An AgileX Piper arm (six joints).
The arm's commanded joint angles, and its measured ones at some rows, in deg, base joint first. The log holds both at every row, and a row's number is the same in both.
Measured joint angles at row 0:
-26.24 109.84 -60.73 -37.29 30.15 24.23
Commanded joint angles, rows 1 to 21:
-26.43 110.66 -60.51 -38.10 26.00 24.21
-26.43 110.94 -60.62 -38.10 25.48 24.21
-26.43 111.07 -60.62 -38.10 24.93 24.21
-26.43 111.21 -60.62 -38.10 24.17 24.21
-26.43 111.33 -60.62 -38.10 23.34 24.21
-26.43 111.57 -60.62 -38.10 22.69 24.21
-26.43 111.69 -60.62 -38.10 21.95 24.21
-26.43 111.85 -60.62 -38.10 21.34 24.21
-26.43 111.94 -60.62 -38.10 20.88 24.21
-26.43 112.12 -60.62 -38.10 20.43 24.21
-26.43 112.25 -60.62 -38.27 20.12 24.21
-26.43 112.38 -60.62 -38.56 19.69 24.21
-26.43 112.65 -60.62 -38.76 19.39 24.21
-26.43 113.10 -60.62 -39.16 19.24 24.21
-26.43 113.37 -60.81 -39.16 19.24 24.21
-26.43 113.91 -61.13 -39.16 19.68 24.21
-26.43 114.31 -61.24 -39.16 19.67 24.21
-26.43 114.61 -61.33 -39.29 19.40 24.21
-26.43 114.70 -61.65 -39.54 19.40 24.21
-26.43 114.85 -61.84 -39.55 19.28 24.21
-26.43 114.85 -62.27 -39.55 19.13 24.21
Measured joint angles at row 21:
-26.24 114.34 -61.06 -38.98 19.96 24.23
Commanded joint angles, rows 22 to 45:
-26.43 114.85 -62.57 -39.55 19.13 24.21
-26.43 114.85 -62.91 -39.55 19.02 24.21
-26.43 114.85 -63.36 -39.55 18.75 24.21
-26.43 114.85 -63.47 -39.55 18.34 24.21
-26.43 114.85 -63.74 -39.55 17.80 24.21
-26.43 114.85 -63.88 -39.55 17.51 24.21
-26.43 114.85 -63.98 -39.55 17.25 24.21
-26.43 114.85 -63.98 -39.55 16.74 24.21
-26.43 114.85 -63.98 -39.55 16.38 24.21
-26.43 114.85 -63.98 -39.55 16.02 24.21
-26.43 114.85 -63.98 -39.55 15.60 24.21
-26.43 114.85 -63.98 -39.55 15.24 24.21
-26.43 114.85 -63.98 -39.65 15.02 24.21
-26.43 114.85 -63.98 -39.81 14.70 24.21
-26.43 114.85 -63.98 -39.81 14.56 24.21
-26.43 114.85 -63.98 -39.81 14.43 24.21
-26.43 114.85 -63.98 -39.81 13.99 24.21
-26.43 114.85 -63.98 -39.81 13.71 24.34
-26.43 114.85 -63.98 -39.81 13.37 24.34
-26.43 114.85 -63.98 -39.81 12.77 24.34
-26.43 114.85 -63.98 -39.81 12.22 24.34
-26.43 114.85 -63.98 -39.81 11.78 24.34
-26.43 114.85 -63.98 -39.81 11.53 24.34
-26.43 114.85 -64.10 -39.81 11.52 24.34
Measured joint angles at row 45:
-26.24 115.01 -63.76 -39.20 13.00 24.23
